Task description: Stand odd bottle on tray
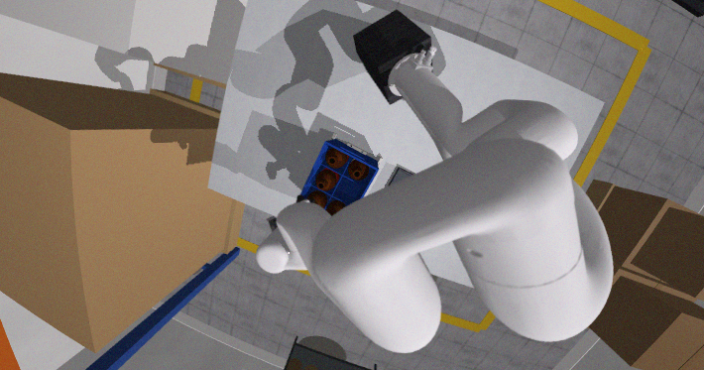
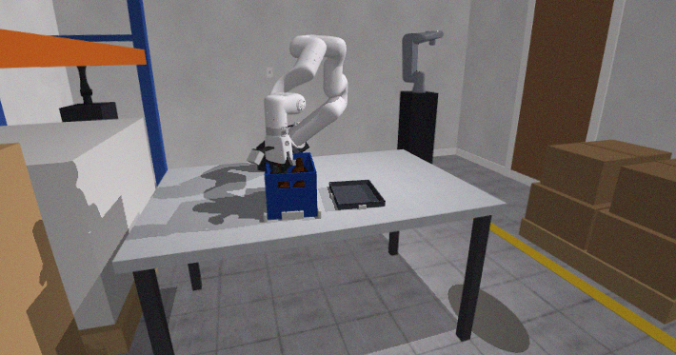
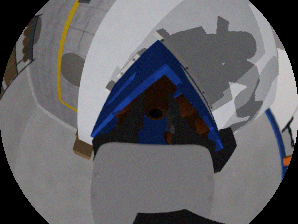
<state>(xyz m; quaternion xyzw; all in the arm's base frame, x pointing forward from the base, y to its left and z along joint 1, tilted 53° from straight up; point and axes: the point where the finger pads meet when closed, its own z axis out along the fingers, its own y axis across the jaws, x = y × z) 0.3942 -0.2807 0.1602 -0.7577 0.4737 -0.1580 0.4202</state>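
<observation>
The blue crate lies 90 mm behind my hand, 50 mm to the left of it and 70 mm below it. The rest, counted from my hand: dark tray: 100 mm behind, 320 mm to the left, 150 mm below; then glass bottle: 180 mm behind, 10 mm to the left, 70 mm below.
</observation>
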